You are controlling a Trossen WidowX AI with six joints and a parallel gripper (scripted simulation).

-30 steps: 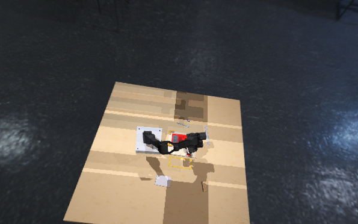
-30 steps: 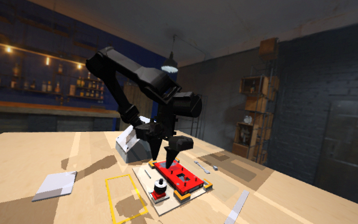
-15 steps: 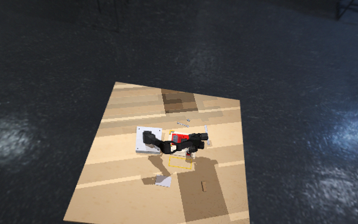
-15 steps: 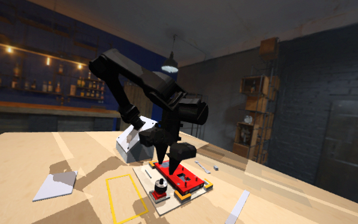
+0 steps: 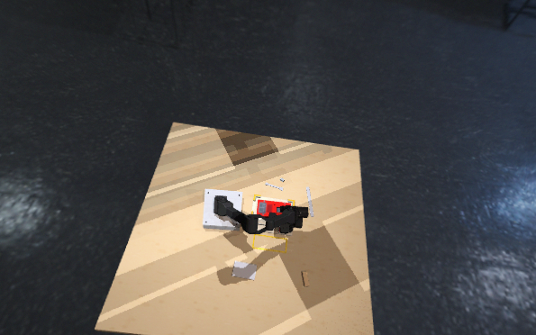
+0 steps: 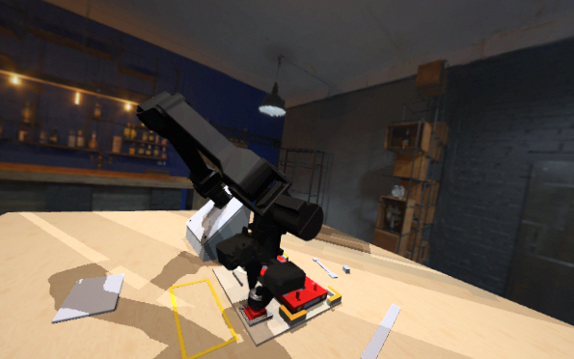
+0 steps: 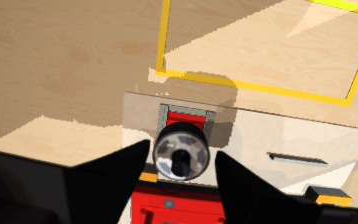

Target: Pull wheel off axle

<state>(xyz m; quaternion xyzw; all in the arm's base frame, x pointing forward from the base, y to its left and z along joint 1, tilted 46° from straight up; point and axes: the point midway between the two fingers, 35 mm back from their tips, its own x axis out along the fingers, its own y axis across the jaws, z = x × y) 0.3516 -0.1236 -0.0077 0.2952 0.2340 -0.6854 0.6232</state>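
Right now my gripper tip is right at the wheel.
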